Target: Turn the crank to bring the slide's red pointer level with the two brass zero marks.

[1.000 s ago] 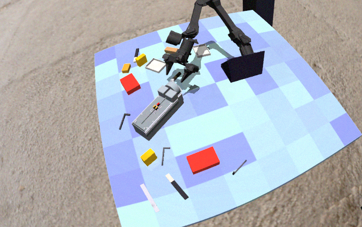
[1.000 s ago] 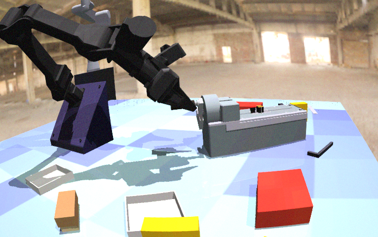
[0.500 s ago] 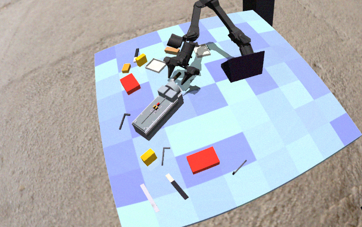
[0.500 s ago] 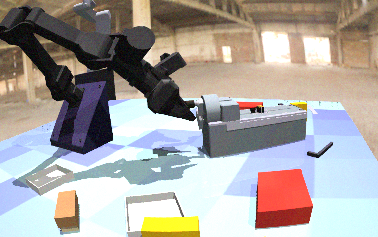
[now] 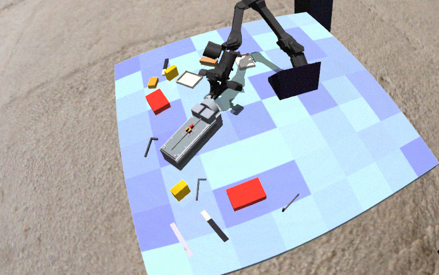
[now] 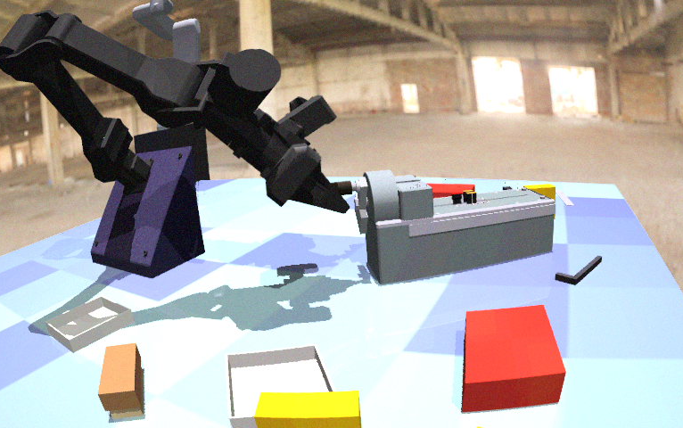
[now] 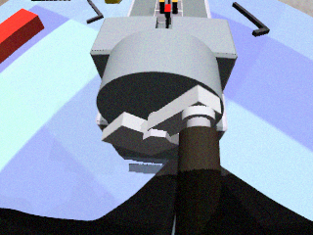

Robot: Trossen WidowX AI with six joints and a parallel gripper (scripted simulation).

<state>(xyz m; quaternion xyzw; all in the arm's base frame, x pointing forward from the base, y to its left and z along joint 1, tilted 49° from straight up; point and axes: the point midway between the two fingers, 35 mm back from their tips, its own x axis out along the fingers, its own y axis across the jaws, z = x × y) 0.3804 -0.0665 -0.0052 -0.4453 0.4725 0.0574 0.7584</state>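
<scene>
Now: the red pointer 120 mm ahead of my gripper tip, 90 mm to the left of it and 10 mm below it. Round my gripper tip: dark crank handle: 10 mm behind, 10 mm to the right, 20 mm above; tan block: 90 mm behind, 330 mm to the right, 80 mm below.
</scene>
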